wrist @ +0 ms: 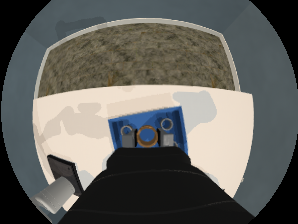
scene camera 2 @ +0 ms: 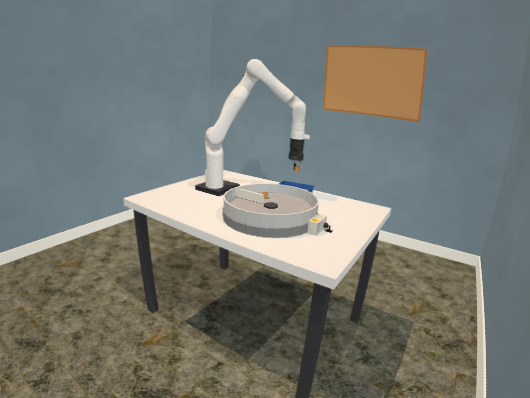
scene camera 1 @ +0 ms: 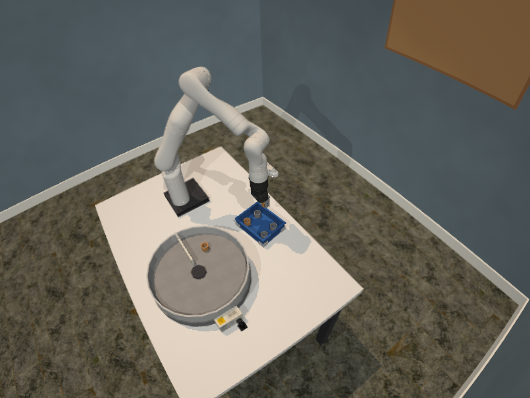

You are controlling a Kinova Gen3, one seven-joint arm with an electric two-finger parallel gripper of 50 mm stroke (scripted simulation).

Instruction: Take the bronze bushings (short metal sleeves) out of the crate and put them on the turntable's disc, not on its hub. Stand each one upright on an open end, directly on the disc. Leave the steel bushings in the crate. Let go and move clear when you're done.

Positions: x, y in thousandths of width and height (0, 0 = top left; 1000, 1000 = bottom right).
Scene:
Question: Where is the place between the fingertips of the gripper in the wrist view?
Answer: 495, 600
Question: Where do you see a blue crate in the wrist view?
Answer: At 515, 529

